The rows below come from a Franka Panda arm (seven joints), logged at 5 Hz.
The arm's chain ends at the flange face. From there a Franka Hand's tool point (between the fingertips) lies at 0.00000 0.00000 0.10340 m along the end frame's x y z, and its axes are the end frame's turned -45 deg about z.
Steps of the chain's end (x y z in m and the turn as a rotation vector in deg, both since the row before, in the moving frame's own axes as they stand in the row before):
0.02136, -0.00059, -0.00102, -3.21, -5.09, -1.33
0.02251, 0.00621, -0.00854, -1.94, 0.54, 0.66
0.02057, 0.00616, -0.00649, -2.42, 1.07, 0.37
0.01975, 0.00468, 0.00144, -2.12, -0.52, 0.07
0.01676, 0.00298, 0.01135, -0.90, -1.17, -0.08
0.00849, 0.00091, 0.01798, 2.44, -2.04, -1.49
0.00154, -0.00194, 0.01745, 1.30, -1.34, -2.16
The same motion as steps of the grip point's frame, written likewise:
0.00492, 0.01241, -0.00159, 1.33, -5.87, -1.33
0.00972, 0.02346, -0.00860, -1.75, -0.99, 0.66
0.00845, 0.02335, -0.00660, -2.47, -0.95, 0.37
0.00729, 0.01931, 0.00136, -1.13, -1.87, 0.07
0.00710, 0.01362, 0.01132, 0.19, -1.46, -0.08
0.00580, 0.00093, 0.01782, 3.17, 0.28, -1.49
0.00235, -0.00365, 0.01740, 1.87, -0.03, -2.16

